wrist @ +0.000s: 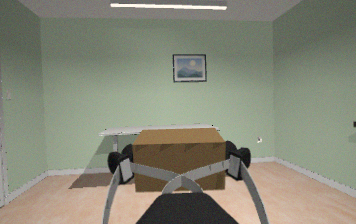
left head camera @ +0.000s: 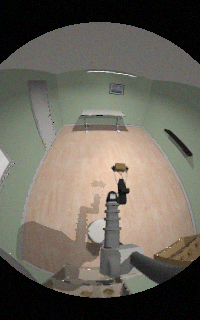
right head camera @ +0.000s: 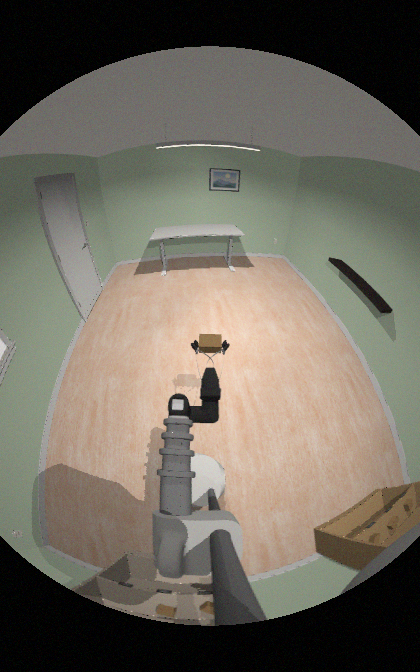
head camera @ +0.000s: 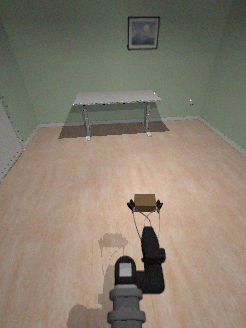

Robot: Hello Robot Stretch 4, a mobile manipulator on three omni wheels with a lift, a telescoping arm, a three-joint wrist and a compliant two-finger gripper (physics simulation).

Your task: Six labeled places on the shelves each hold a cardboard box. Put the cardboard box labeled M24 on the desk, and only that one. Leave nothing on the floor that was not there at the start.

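Observation:
My gripper point(head camera: 145, 205) point(left head camera: 120, 168) point(right head camera: 210, 345) point(wrist: 179, 154) is shut on a brown cardboard box, with one fingertip at each side of it. The cardboard box point(head camera: 145, 201) point(left head camera: 120, 166) point(right head camera: 210, 342) point(wrist: 180, 165) is held level above the floor; no label shows on its visible faces. The white desk point(head camera: 117, 97) point(left head camera: 102, 113) point(right head camera: 197, 231) point(wrist: 117, 131) stands against the far wall, beyond the gripper and apart from the box. In the wrist view the box hides part of the desk.
A beige shelf unit point(right head camera: 112, 575) with small boxes is at the bottom edge, behind the arm. A brown shelf unit point(right head camera: 340, 547) point(left head camera: 175, 257) stands at the lower right. A door point(right head camera: 70, 245) is on the left wall and a dark wall shelf point(right head camera: 360, 285) on the right wall.

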